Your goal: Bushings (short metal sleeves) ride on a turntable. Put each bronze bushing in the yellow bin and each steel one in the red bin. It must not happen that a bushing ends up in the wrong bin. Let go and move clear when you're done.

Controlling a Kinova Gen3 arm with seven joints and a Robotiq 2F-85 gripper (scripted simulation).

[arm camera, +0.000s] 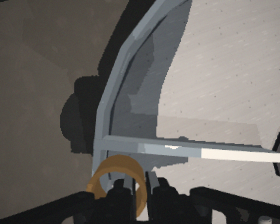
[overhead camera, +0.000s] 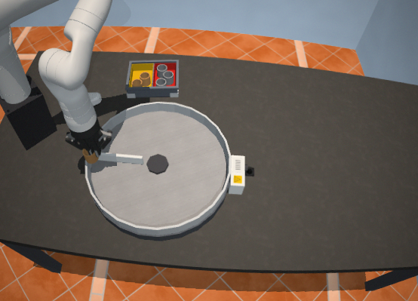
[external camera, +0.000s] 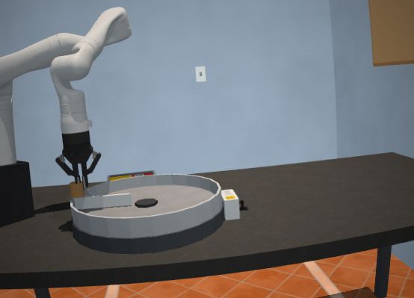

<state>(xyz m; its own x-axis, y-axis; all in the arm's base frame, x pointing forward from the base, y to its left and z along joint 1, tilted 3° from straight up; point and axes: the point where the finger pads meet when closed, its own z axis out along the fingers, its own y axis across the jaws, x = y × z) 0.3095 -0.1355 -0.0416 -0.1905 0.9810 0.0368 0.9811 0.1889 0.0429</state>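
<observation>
Now: hand 40 cm to the right of the yellow bin, 11 cm above it and 7 cm short of it. The rest, counted from my hand: turntable (17 cm ahead, 8 cm below, 3 cm to the left).
</observation>
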